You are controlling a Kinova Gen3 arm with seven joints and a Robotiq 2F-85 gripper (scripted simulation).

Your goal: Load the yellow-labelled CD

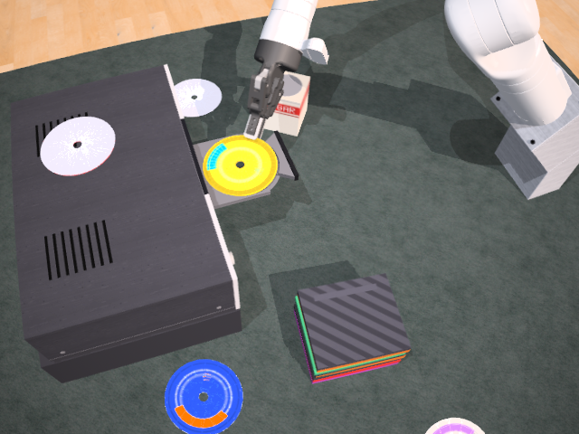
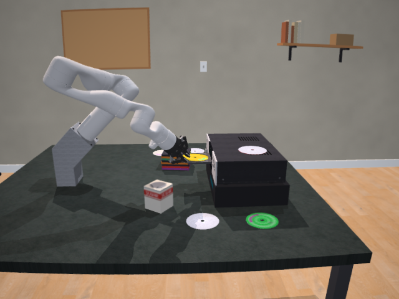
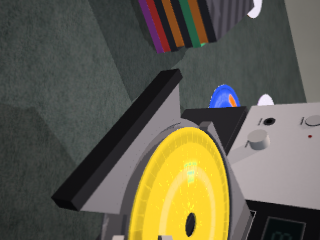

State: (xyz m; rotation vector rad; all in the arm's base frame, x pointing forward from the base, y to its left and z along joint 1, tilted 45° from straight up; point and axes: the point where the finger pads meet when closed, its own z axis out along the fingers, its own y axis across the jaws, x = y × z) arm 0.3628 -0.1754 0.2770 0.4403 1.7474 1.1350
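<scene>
The CD lies 5 cm to the left of my hand, 5 cm ahead of it and 2 cm below it. Also, from my hand: striped-top case 34 cm to the left, 8 cm below; sugar box 13 cm to the right, 13 cm behind, 11 cm below.
</scene>
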